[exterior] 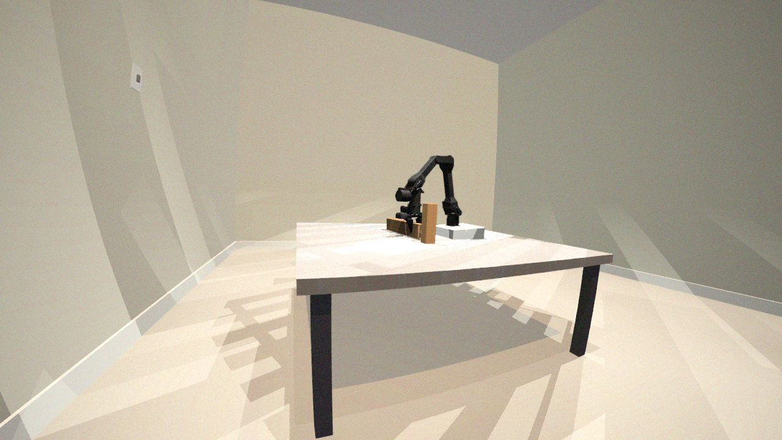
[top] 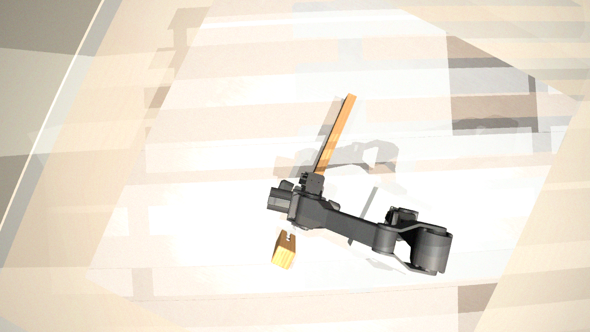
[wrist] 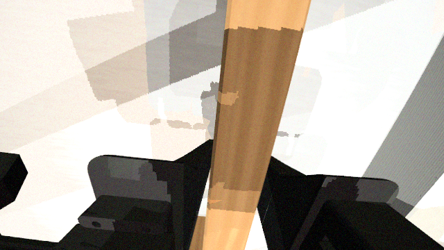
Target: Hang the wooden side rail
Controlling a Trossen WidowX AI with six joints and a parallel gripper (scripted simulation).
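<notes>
My gripper tip is 1 cm short of the headboard post, 15 cm to the right of it and 5 cm below it.
</notes>
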